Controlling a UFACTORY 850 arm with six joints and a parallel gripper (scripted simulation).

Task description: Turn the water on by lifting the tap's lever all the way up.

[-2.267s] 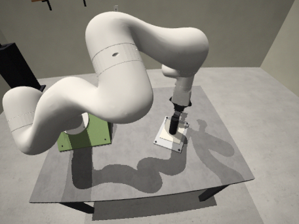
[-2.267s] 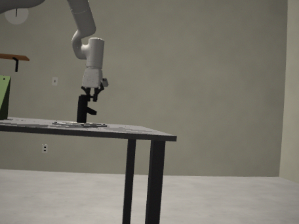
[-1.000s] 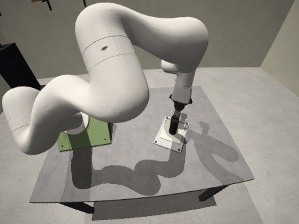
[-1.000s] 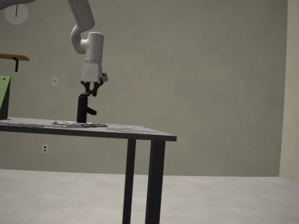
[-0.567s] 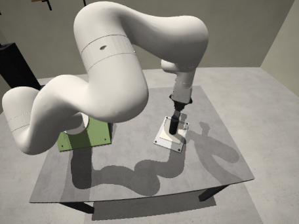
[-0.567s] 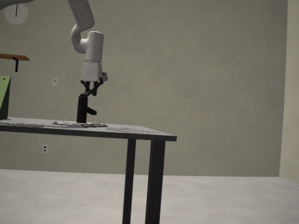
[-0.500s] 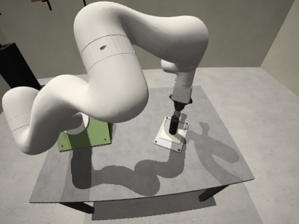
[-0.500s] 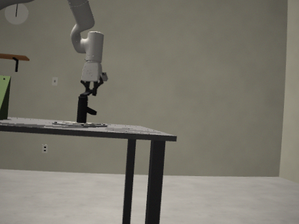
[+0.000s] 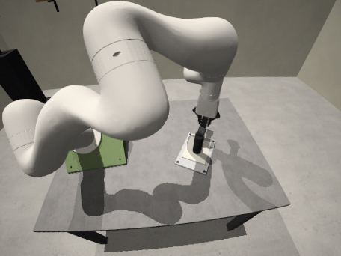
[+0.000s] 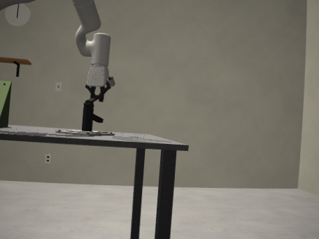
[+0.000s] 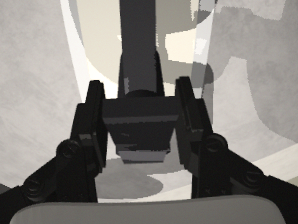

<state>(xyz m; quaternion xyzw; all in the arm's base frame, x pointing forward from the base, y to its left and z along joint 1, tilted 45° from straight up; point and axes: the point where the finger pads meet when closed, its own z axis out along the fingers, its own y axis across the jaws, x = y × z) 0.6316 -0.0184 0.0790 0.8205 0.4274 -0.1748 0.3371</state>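
Now: hand 30 mm past the tap lever, 40 mm to the left of it and 30 mm above it.
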